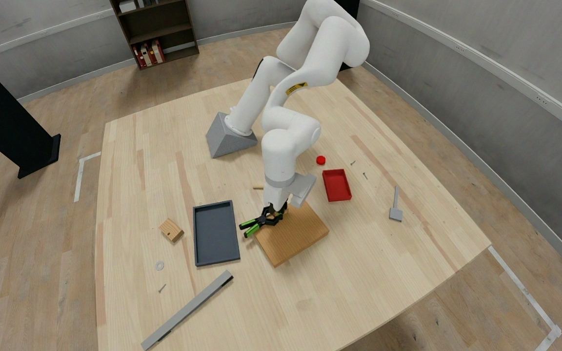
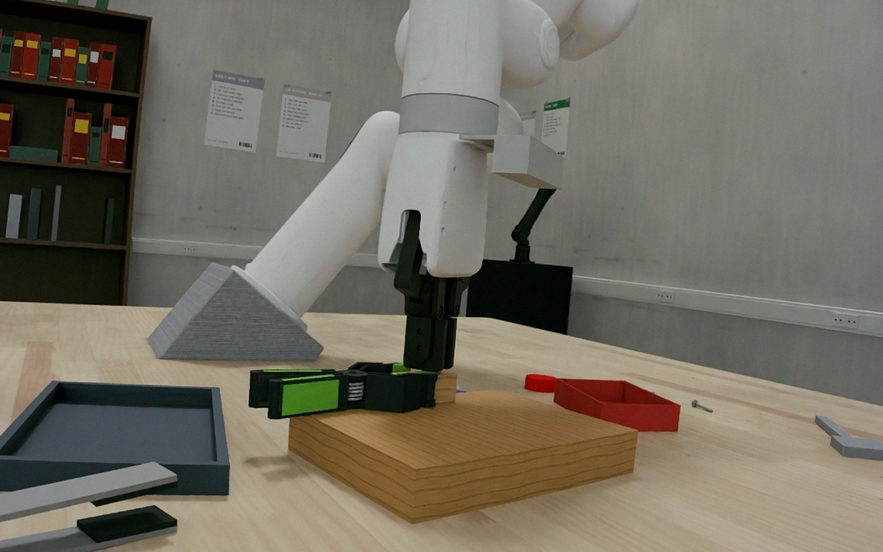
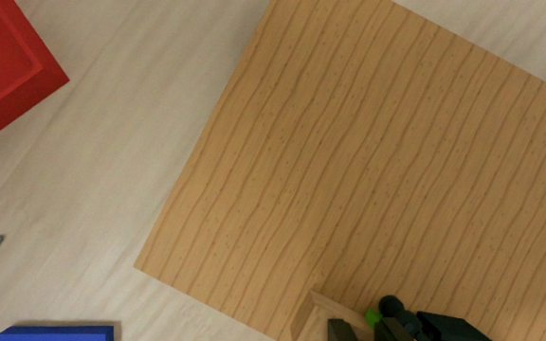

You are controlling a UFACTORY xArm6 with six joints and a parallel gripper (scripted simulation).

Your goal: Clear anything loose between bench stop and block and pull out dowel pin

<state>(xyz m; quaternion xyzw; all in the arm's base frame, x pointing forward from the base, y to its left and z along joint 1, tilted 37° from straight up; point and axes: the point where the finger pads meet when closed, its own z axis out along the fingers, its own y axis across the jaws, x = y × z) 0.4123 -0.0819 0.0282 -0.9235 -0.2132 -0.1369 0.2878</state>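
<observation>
Now: the dowel pin 2 cm below my hand. From my hand the other things lie so: loose dowel 13 cm behind, 7 cm below, 1 cm to the left; then bench board 6 cm ahead, 5 cm below, 1 cm to the right; then small wooden block 4 cm below.
</observation>
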